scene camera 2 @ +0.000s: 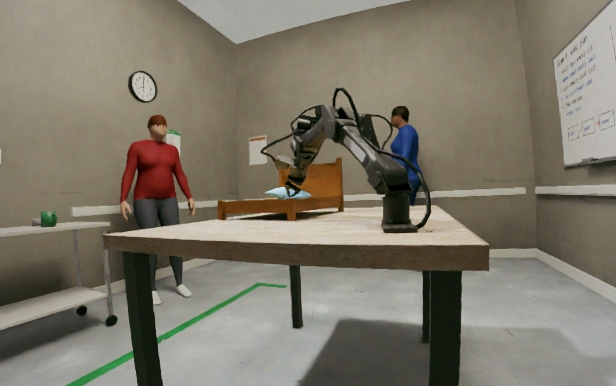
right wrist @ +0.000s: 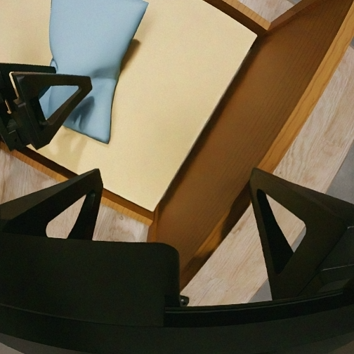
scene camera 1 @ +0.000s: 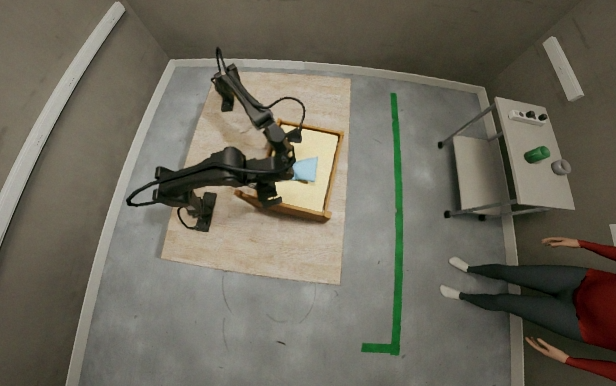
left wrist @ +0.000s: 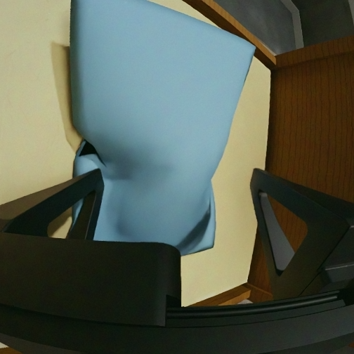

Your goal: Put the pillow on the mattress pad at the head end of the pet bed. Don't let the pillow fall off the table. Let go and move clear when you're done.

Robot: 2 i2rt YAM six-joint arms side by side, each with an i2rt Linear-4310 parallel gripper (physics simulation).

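The light blue pillow (scene camera 1: 306, 170) (scene camera 2: 274, 193) (left wrist: 155, 90) (right wrist: 95, 45) lies creased on the cream mattress pad (scene camera 1: 320, 142) (right wrist: 170, 90) of the wooden pet bed (scene camera 2: 255, 206). Bare pad shows between it and the tall headboard (scene camera 1: 300, 212) (scene camera 2: 325, 180) (left wrist: 310, 115) (right wrist: 265, 105). My left gripper (left wrist: 176, 176) is open low over the pillow's near part; one finger is at the pillow's left edge, the other over bare pad in the left wrist view. My right gripper (right wrist: 175, 176) is open and empty above the bed's headboard corner, apart from the pillow. Arms hide the fingertips in scene camera 1.
The bed stands on the wooden table (scene camera 1: 280, 250) (scene camera 2: 295, 252). Low rails edge the pad. The two arms are close together over the bed. A white cart (scene camera 1: 537, 165) stands away at the right in scene camera 1, near a person in red (scene camera 1: 600, 310) (scene camera 2: 156, 170).
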